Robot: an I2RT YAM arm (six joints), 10 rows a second.
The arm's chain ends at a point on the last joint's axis. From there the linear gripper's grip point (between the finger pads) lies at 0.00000 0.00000 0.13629 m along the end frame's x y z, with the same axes.
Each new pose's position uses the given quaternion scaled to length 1; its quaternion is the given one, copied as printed.
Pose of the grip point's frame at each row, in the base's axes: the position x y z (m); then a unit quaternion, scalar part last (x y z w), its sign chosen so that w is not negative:
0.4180 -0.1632 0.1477 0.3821 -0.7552 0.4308 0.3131
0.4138 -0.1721 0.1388 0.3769 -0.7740 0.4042 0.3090
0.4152 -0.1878 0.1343 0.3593 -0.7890 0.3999 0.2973
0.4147 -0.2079 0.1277 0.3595 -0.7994 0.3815 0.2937
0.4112 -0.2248 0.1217 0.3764 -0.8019 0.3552 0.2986
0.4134 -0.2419 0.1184 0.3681 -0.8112 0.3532 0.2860
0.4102 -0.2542 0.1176 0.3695 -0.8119 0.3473 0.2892
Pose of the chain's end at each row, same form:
0.4376 -0.0419 0.2067 0.3821 -0.7552 0.4308 0.3131
0.4375 -0.0551 0.2045 0.3769 -0.7740 0.4042 0.3090
0.4400 -0.0727 0.2029 0.3593 -0.7890 0.3999 0.2973
0.4413 -0.0960 0.2008 0.3595 -0.7994 0.3815 0.2937
0.4400 -0.1165 0.1993 0.3764 -0.8019 0.3552 0.2986
0.4412 -0.1351 0.1984 0.3681 -0.8112 0.3532 0.2860
0.4392 -0.1482 0.1982 0.3695 -0.8119 0.3473 0.2892

